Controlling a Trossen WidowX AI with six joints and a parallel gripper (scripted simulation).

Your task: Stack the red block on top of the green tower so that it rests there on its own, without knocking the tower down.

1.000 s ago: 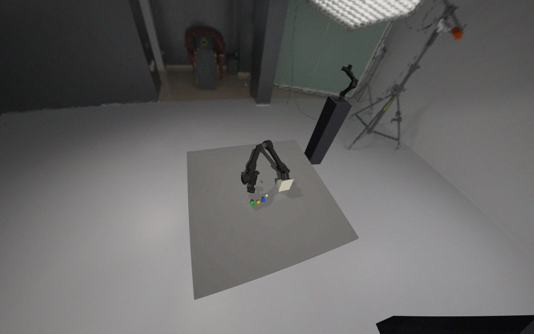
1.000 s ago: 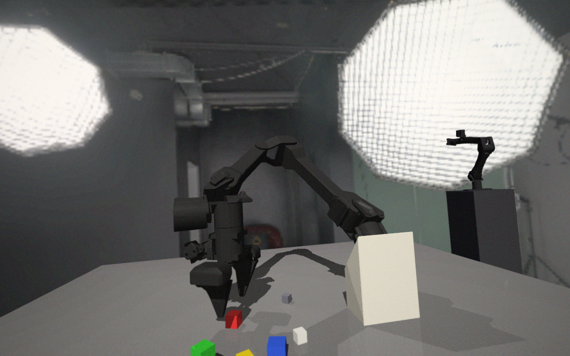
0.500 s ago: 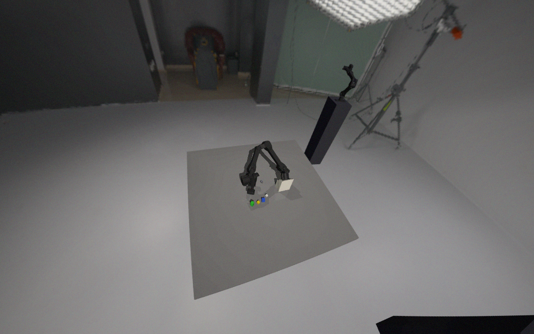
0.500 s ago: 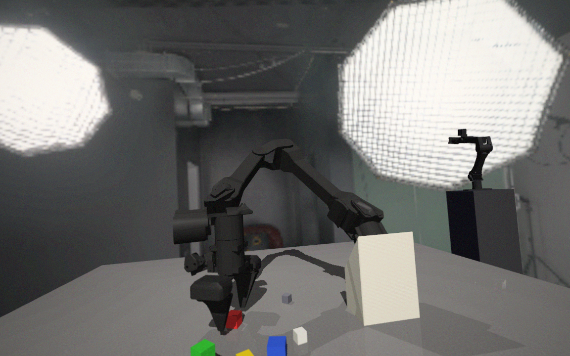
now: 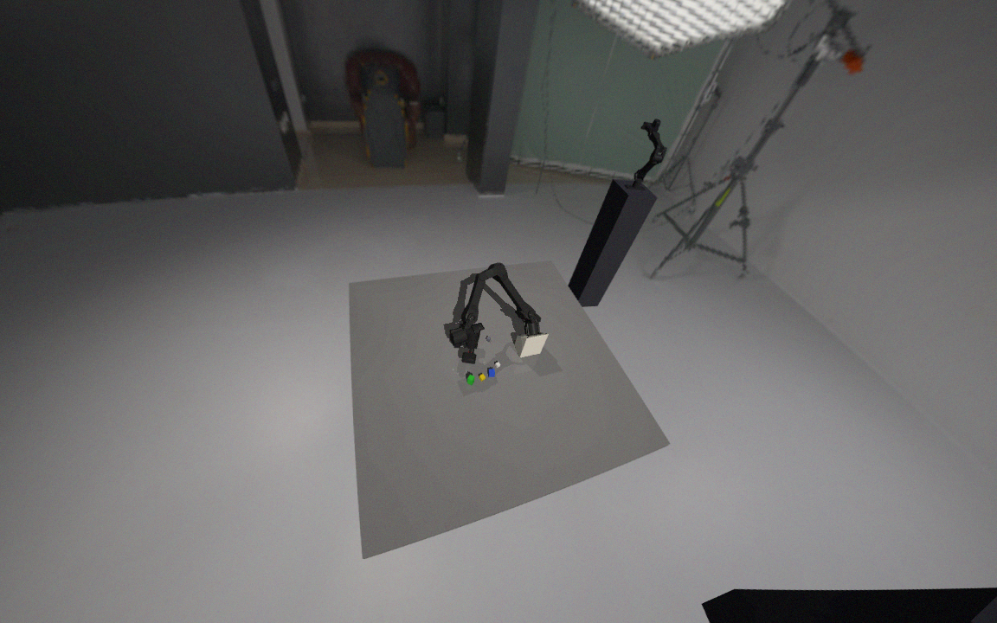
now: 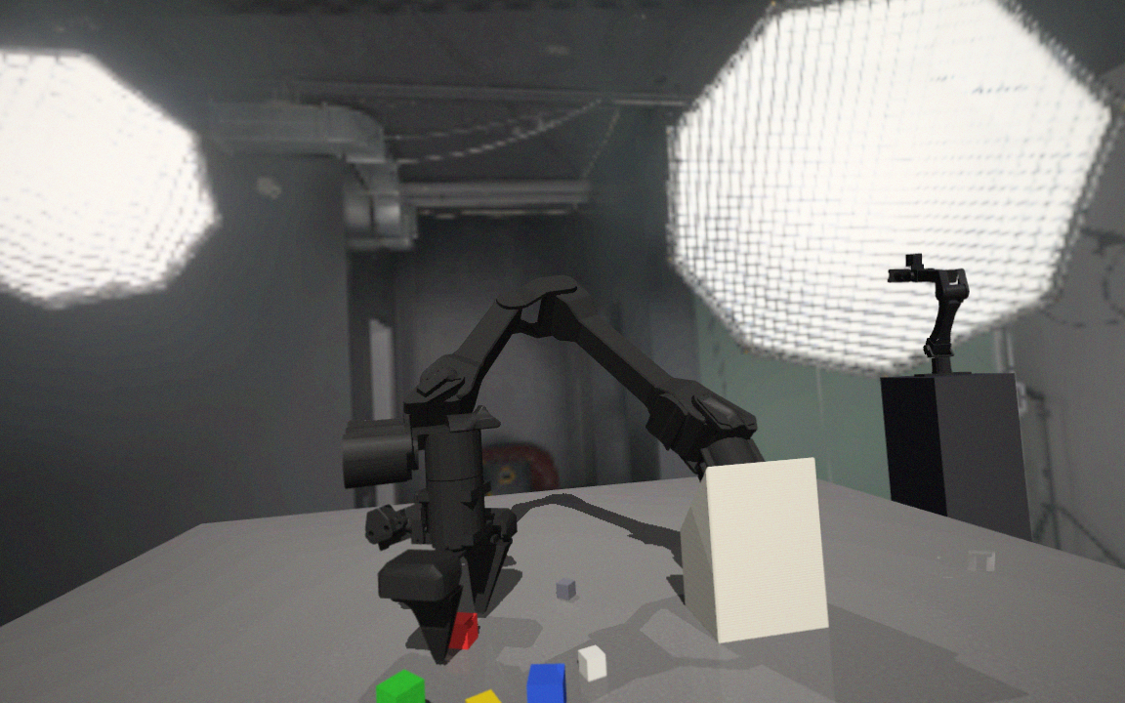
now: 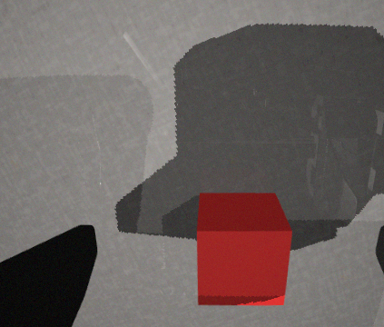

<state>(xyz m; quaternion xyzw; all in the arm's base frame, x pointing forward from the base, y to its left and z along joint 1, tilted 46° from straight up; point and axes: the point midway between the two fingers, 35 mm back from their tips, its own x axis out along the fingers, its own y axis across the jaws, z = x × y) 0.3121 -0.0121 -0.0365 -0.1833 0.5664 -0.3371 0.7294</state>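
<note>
My gripper tip is 13 cm to the right of the yellow block and 4 cm past it. Also, from my gripper tip: grey block: 11 cm behind, 9 cm to the right; then red block: right at my gripper tip; then purple block: 12 cm to the right, 5 cm ahead.
</note>
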